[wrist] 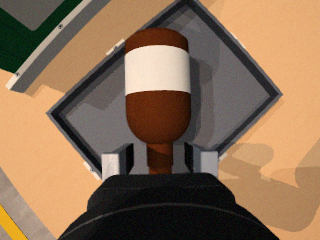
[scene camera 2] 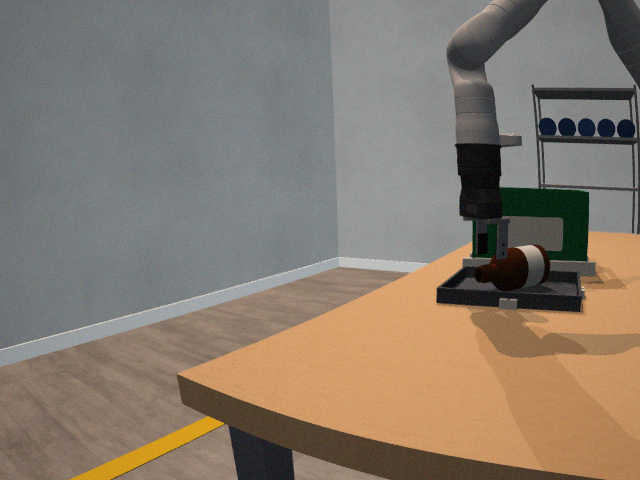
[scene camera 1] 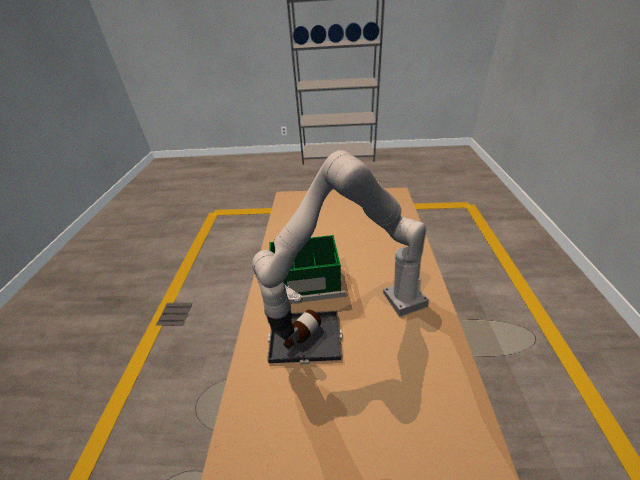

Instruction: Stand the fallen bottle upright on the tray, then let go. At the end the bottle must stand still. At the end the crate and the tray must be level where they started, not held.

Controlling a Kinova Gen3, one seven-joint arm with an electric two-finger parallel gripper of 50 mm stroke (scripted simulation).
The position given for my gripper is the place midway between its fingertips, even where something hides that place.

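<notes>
You can see a dark tray (scene camera 2: 558, 283), plus my gripper (scene camera 2: 491, 256) and a brown bottle (scene camera 2: 525, 266). In the wrist view there's the tray again (wrist: 230, 92), along with the bottle (wrist: 157, 70) and my gripper (wrist: 159, 153). Scene camera 1 gives you a green crate (scene camera 1: 316, 269), and the tray (scene camera 1: 325, 340) is visible there as well.
</notes>
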